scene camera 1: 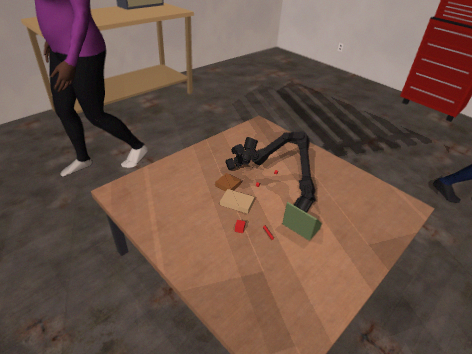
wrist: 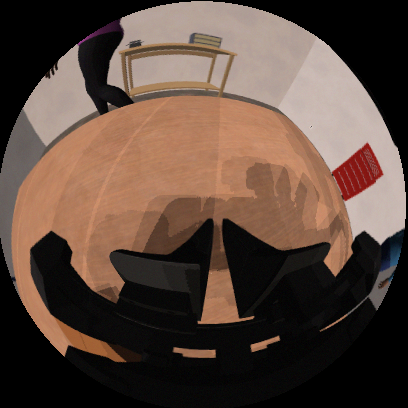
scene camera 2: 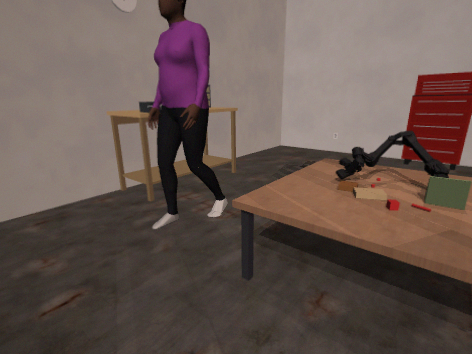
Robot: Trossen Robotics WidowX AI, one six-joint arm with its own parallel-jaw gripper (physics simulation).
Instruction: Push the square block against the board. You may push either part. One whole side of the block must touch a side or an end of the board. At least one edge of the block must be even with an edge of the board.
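Pixels of known places: gripper, between the fingertips: (scene camera 1: 239,162) (wrist: 216,222); arm's base, origin of its link: (scene camera 1: 300,209) (scene camera 2: 439,186).
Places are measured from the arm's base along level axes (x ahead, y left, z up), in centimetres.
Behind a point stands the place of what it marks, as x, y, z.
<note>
The square block is brown (scene camera 1: 228,182) @(41.6, 2.6, -5.1) (scene camera 2: 347,186) @(42.1, 6.5, -5.3) and lies on the table close behind the board; part of an orange-brown side, likely the block's, also shows at the lower left in the wrist view. The board (scene camera 1: 237,201) @(28.9, 10.9, -5.2) (scene camera 2: 370,194) @(29.1, 14.0, -5.5) is pale tan, flat and longer than the block. The two are close at their near corners, and I cannot tell whether they touch. My gripper (scene camera 1: 230,164) @(50.0, -17.8, -7.2) (scene camera 2: 341,174) @(50.0, -17.8, -7.2) (wrist: 216,222) @(50.0, -17.8, -7.2) is shut except for a narrow gap, with nothing between the fingertips. It is low over the table, just behind the brown block on the far side from the board.
A red cube (scene camera 1: 240,226) @(17.0, 23.8, -4.2) (scene camera 2: 393,205) @(17.8, 24.5, -5.7) and a red stick (scene camera 1: 269,232) @(5.9, 15.9, -6.7) (scene camera 2: 421,207) @(6.5, 16.4, -7.2) lie in front of the board. A green block (scene camera 1: 300,221) @(-3.8, 6.5, 0.1) (scene camera 2: 446,192) @(-2.6, 6.5, -0.8) stands by the arm's base. Two tiny red pieces (scene camera 1: 258,184) @(29.7, -8.7, -6.9) (scene camera 1: 276,172) @(28.2, -24.7, -7.1) lie under the arm's reach.
</note>
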